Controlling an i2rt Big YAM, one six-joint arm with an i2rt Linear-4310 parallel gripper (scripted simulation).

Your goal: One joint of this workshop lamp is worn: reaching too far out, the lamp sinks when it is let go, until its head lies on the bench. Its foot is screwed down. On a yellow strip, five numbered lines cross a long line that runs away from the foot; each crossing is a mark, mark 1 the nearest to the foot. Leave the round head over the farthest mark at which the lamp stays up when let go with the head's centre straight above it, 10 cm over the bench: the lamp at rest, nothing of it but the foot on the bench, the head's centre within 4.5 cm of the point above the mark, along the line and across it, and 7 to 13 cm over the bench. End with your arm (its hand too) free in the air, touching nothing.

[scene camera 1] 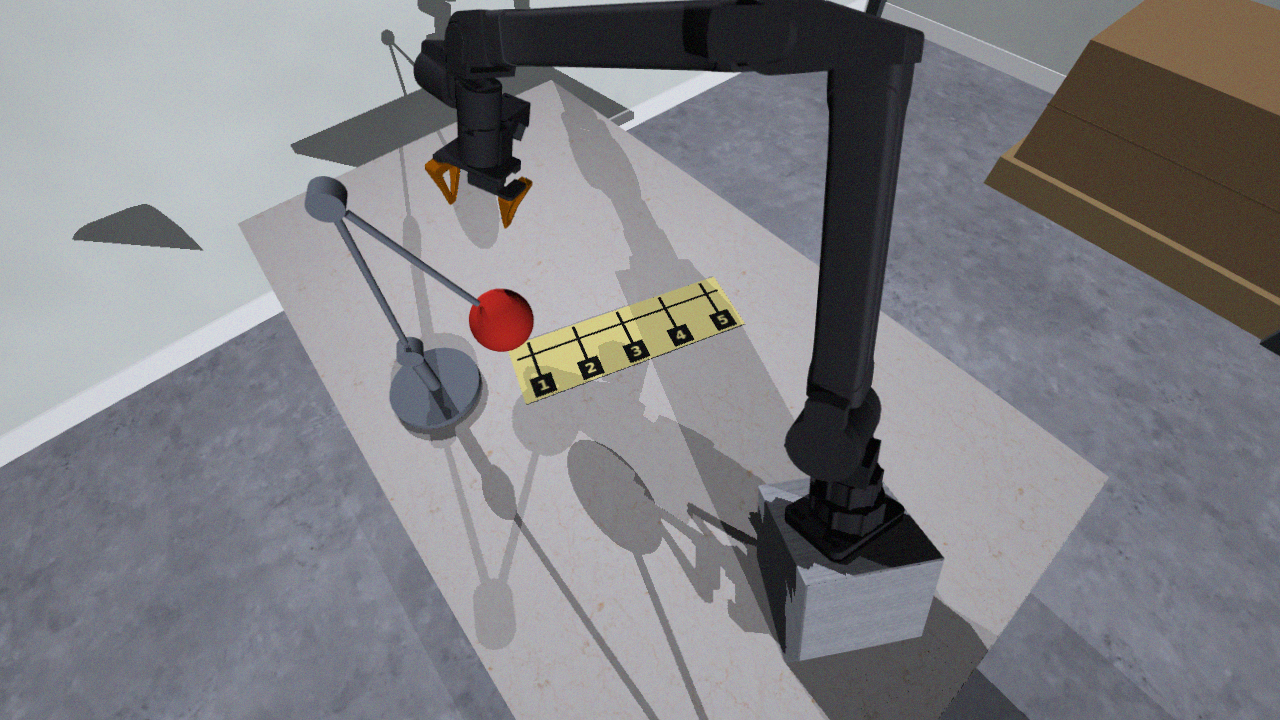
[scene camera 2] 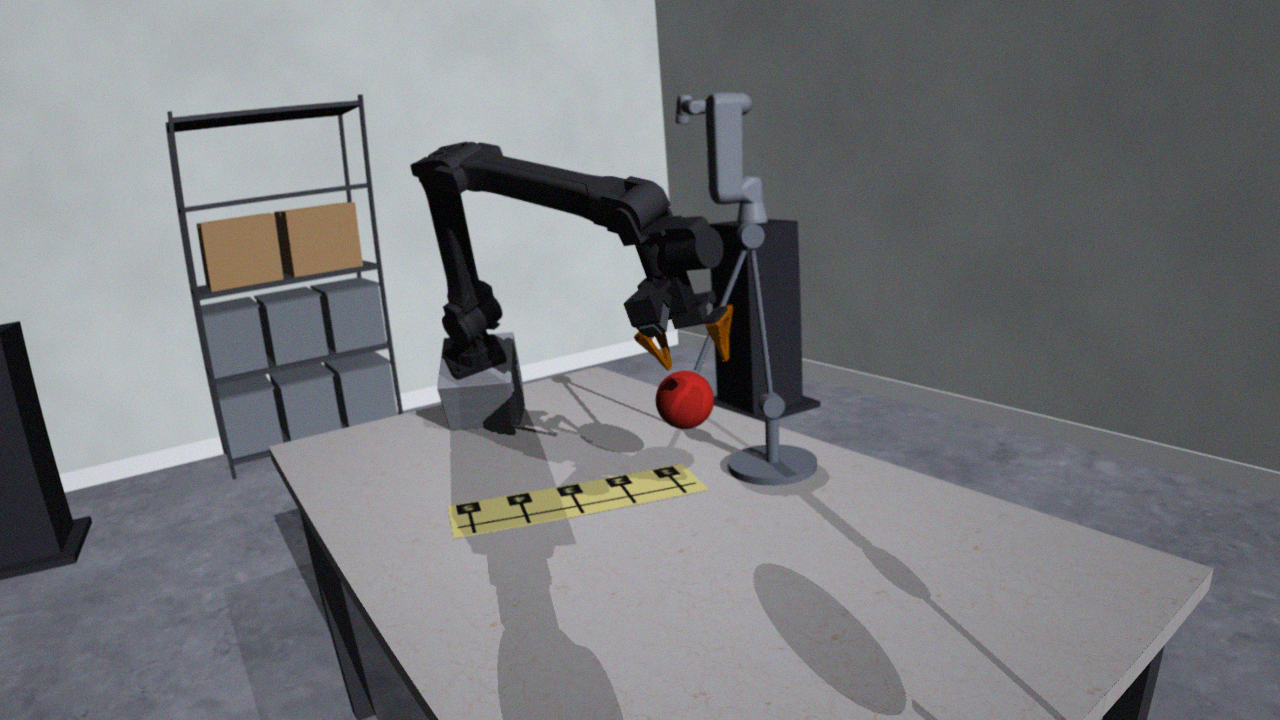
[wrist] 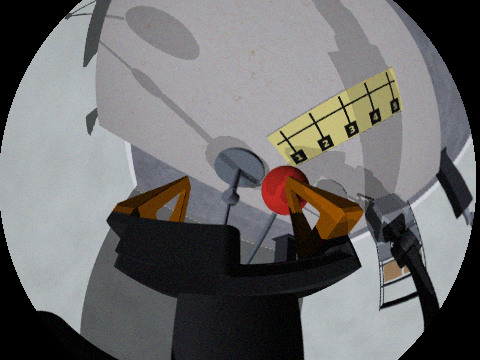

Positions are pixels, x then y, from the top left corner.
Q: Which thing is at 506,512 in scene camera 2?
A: A yellow strip.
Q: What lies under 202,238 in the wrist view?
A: The gripper.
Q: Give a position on a round foot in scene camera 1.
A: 425,397
